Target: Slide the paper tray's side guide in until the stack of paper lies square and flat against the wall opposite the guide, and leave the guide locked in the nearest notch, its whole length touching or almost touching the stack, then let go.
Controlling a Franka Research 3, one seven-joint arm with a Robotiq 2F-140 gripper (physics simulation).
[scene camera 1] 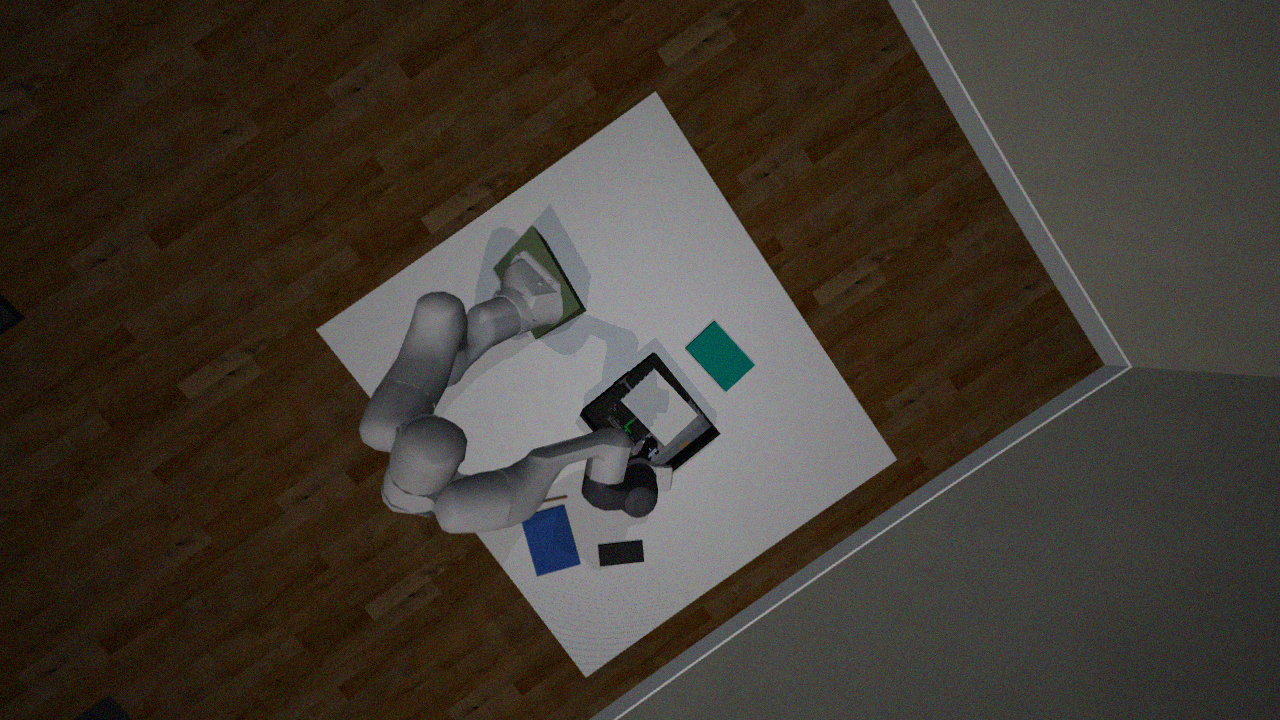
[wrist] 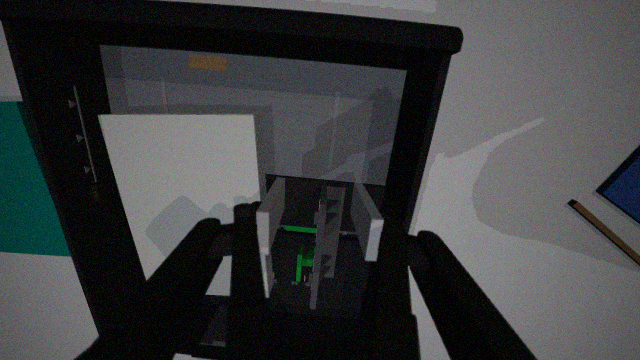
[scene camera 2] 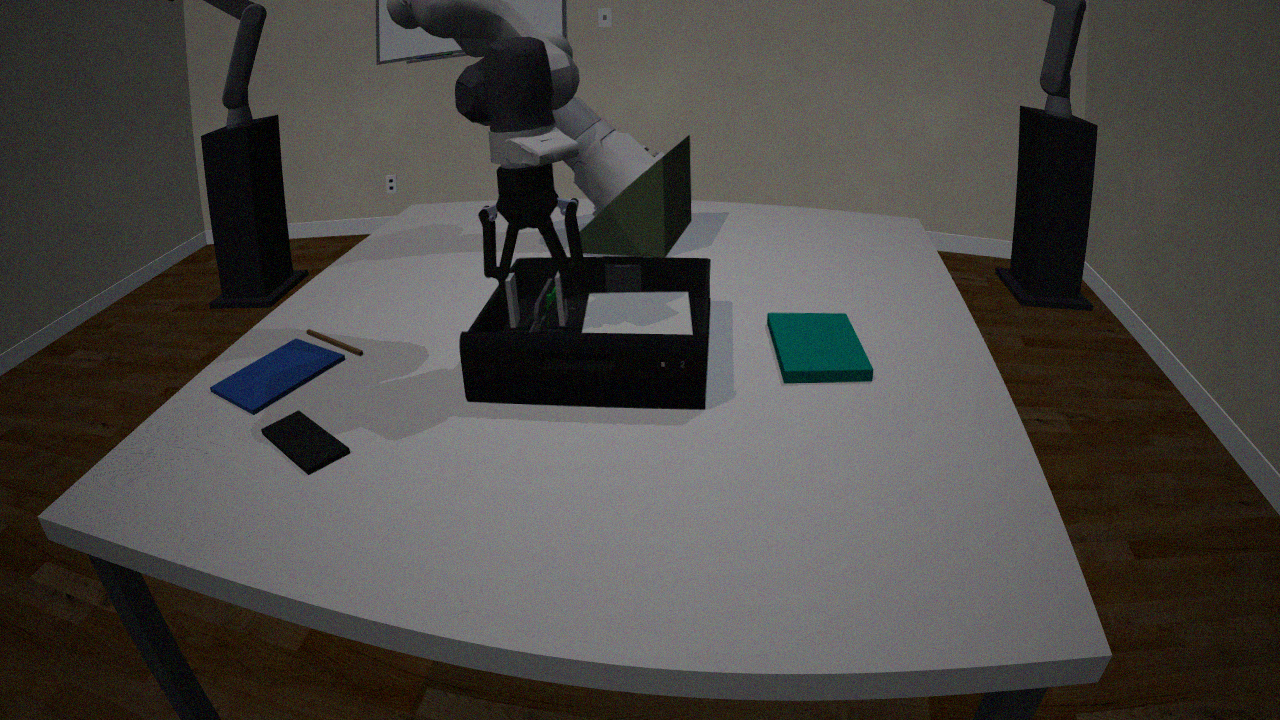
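The black paper tray (scene camera 1: 617, 387) (scene camera 2: 586, 380) (wrist: 225, 21) stands on the table. The white paper stack (scene camera 1: 673, 413) (scene camera 2: 637, 315) (wrist: 185, 160) lies inside, toward the side by the teal block; whether it touches that wall is hard to tell. The grey upright side guide (scene camera 2: 540, 308) (wrist: 331, 235), with green parts (wrist: 306, 260) beside it, stands apart from the stack, with a gap between them. My gripper (scene camera 2: 537, 300) (wrist: 318, 195) is partly open, pointing down into the tray. Its pads are on either side of the guide, with space at both. The stack-side finger is close to the stack's edge.
A teal block (scene camera 1: 719, 356) (scene camera 2: 819, 347) (wrist: 30, 180) lies beyond the stack-side wall. A blue book (scene camera 1: 550, 540) (scene camera 2: 277, 374), a brown stick (scene camera 2: 333, 342) (wrist: 605, 227) and a black slab (scene camera 1: 621, 552) (scene camera 2: 305, 441) lie on the other side. A green wedge (scene camera 1: 572, 300) (scene camera 2: 677, 197) stands behind the tray.
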